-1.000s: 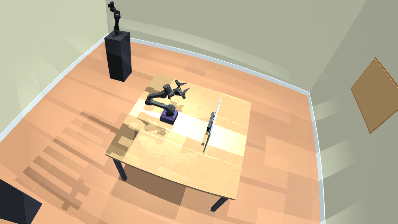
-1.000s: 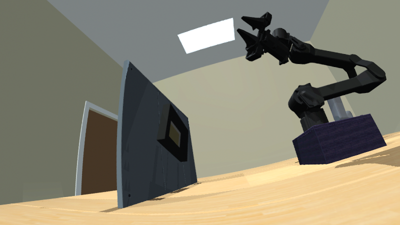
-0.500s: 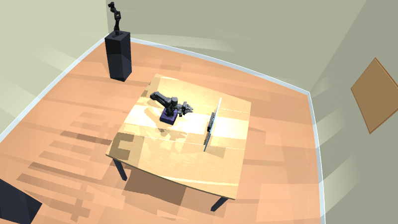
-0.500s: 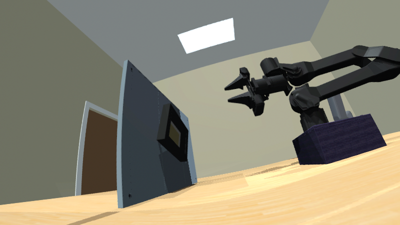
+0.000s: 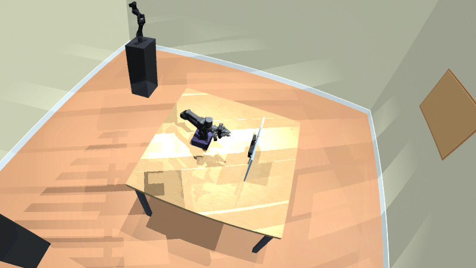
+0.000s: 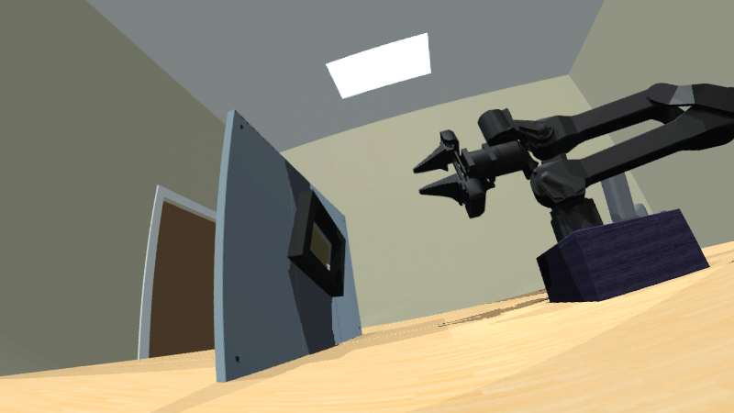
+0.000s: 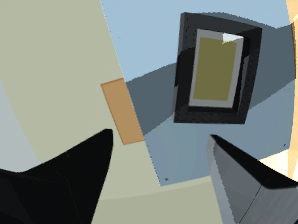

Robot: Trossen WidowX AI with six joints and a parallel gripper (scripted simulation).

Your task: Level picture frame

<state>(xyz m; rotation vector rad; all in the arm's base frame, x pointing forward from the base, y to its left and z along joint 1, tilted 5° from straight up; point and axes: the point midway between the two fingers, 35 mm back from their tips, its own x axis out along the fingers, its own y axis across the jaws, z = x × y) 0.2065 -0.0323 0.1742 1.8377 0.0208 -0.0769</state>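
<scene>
The picture frame lies 20 cm ahead of my gripper tip, 2 cm to the left of it and 9 cm below it. The rest, counted from my gripper tip: wall panel: 21 cm ahead, 1 cm to the left, 10 cm below.
</scene>
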